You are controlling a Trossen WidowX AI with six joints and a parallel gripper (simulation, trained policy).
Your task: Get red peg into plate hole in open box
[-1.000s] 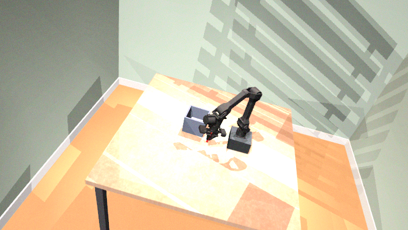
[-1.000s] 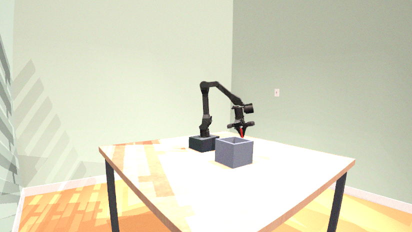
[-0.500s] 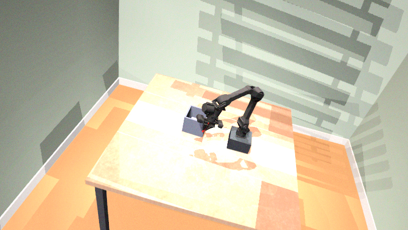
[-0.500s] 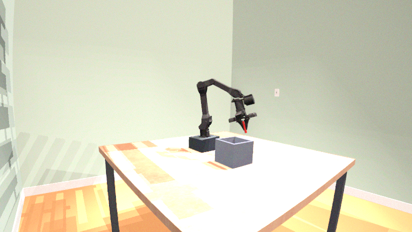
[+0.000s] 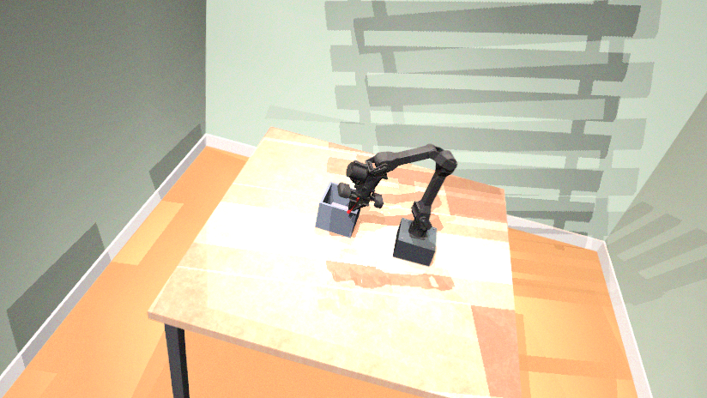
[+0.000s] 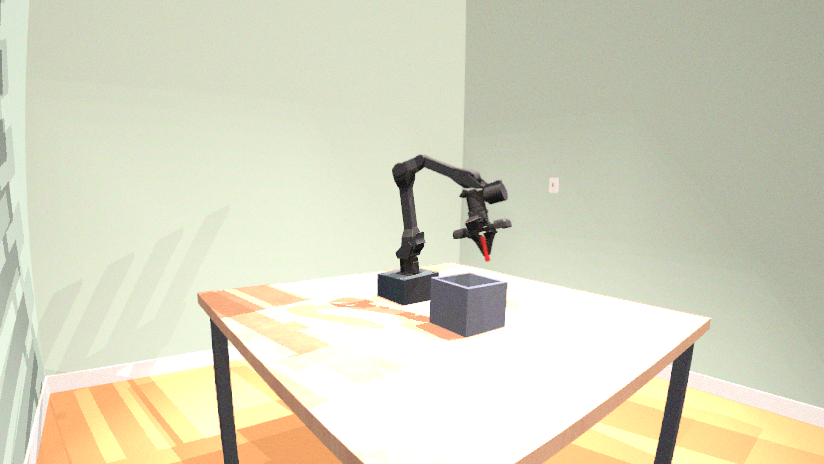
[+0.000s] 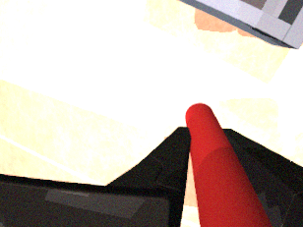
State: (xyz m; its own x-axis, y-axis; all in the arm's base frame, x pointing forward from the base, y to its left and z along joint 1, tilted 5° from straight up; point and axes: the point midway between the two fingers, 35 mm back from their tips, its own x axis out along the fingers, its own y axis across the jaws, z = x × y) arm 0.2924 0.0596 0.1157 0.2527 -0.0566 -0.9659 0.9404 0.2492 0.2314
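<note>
Right now my gripper tip is 40 mm short of the plate, 140 mm to the left of it and 150 mm above it. From my gripper tip the other things lie so: red peg 10 mm behind, 20 mm above.
</note>
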